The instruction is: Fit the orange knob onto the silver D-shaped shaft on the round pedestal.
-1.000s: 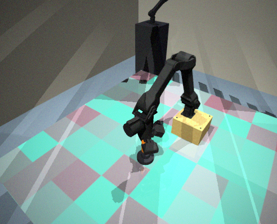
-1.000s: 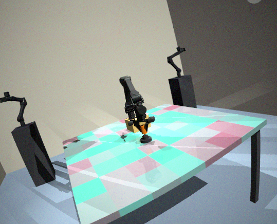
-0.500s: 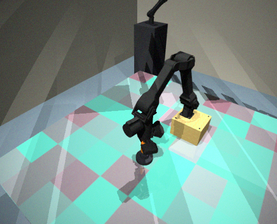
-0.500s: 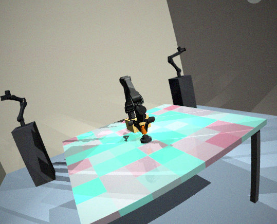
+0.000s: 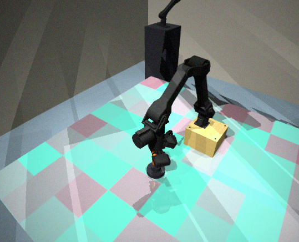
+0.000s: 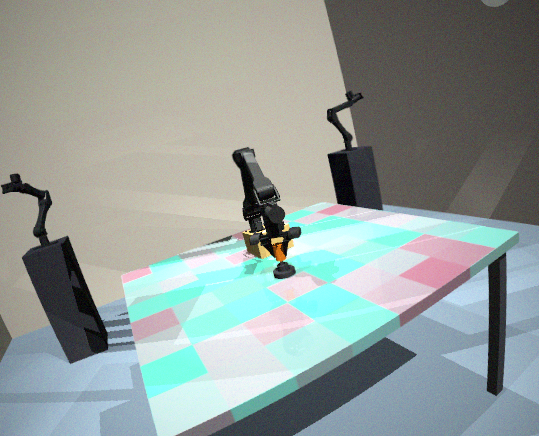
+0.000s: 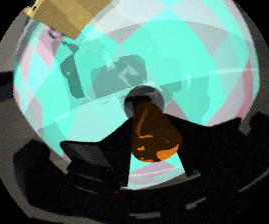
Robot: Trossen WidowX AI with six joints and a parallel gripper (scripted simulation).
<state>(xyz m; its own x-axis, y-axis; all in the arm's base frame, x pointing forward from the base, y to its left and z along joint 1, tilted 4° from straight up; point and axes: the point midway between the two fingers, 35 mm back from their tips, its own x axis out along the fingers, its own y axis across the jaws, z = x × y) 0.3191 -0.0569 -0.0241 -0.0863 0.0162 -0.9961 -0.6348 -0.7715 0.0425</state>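
My gripper tip is 30 mm below the orange knob. From my gripper tip the other things lie so: dark round pedestal (40 mm below).
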